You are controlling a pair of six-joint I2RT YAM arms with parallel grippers.
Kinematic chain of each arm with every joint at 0, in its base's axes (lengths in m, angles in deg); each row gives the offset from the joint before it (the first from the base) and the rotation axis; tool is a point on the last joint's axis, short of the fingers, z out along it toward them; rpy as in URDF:
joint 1: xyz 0 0 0.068 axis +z
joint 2: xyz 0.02 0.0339 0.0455 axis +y
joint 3: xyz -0.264 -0.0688 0 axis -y
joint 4: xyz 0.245 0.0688 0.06 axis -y
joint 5: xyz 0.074 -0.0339 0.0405 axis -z
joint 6: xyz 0.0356 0 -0.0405 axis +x
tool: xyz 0 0 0 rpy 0 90 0
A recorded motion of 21 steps. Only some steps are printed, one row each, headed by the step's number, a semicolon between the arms.
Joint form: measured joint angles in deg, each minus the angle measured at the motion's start. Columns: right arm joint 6, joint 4, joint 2, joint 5, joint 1, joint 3; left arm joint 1, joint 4, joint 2, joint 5, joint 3, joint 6.
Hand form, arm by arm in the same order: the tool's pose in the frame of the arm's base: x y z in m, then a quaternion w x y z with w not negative. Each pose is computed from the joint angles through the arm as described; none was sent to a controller.
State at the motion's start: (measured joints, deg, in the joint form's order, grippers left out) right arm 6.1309 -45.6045 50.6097 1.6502 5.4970 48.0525; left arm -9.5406 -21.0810 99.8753 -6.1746 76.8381 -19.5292
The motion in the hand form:
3: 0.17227 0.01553 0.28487 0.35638 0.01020 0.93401 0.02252; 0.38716 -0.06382 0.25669 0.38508 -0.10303 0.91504 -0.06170
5: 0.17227 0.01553 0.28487 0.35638 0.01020 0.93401 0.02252; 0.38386 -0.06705 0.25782 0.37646 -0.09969 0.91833 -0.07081
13: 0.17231 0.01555 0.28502 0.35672 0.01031 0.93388 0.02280; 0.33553 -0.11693 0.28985 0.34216 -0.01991 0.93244 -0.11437
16: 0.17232 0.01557 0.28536 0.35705 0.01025 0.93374 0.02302; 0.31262 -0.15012 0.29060 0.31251 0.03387 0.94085 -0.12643
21: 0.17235 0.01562 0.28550 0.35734 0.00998 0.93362 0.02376; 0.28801 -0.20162 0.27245 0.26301 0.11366 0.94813 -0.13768
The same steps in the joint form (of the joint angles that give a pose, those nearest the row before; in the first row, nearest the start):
3: -0.02 -0.02 0.00 0.02 0.00 0.00; -0.28 -0.24 -0.04 1.05 0.00 -0.98
5: -0.02 -0.02 0.00 0.02 0.00 0.00; -0.74 -1.46 -0.48 2.05 0.00 -1.44
13: 0.00 0.00 0.00 0.00 0.00 0.02; -9.81 -11.43 -7.83 4.77 0.00 -1.73
16: 0.00 -0.02 0.00 -0.02 0.00 0.09; -16.22 -15.28 -8.79 5.11 0.00 -1.73
21: 0.00 0.00 0.00 -0.11 0.00 0.11; -25.49 -17.40 -6.05 5.86 0.00 -1.73

